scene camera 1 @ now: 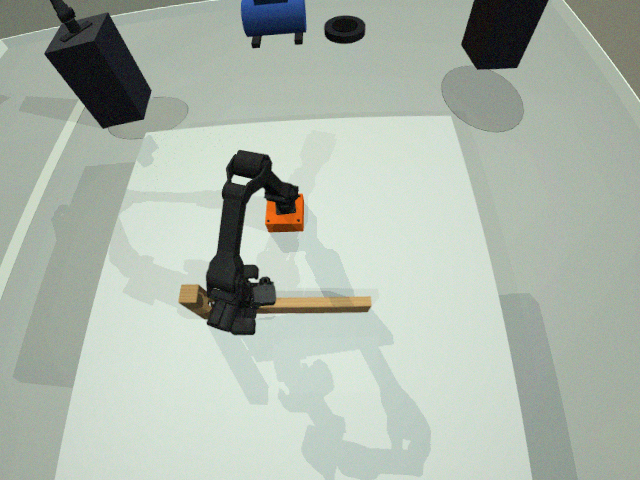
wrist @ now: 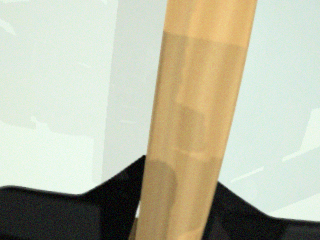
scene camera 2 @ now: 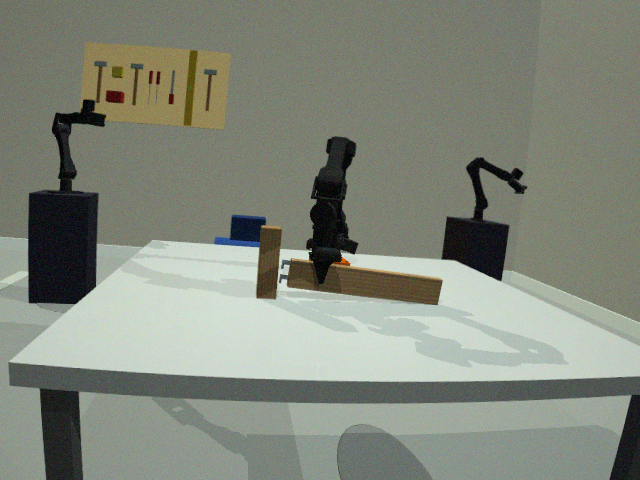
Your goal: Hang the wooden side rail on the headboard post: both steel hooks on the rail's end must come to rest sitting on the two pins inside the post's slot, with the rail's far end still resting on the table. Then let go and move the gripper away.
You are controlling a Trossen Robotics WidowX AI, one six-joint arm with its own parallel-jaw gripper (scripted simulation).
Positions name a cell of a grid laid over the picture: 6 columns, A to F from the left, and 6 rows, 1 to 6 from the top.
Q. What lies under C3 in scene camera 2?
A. A headboard post.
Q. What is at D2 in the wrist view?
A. A wooden side rail.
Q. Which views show the wooden side rail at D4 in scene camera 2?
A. Scene camera 1, the wrist view and scene camera 2: all of them.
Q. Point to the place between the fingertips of my gripper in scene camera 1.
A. At C4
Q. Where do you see a headboard post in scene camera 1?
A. B4
